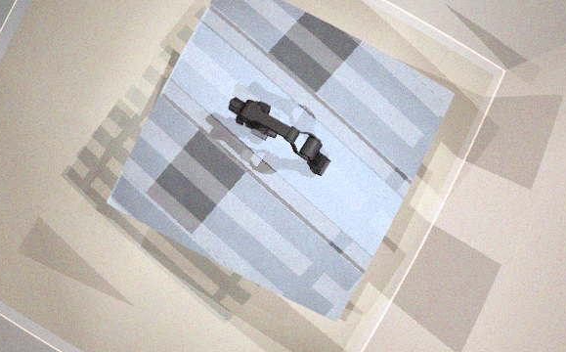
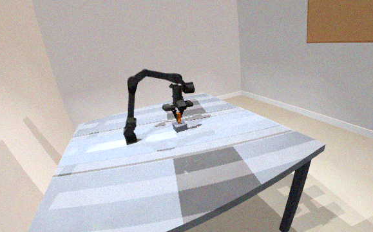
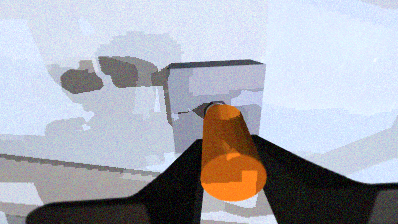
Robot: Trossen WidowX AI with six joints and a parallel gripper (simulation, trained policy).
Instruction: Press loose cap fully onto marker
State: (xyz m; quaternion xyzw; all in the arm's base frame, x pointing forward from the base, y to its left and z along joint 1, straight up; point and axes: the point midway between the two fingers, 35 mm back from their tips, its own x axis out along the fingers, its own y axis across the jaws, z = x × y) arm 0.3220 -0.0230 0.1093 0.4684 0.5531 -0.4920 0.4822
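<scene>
Now: gripper tip 60 mm above the holder block. Also, from my gripper tip: orange cap (10 mm above).
</scene>
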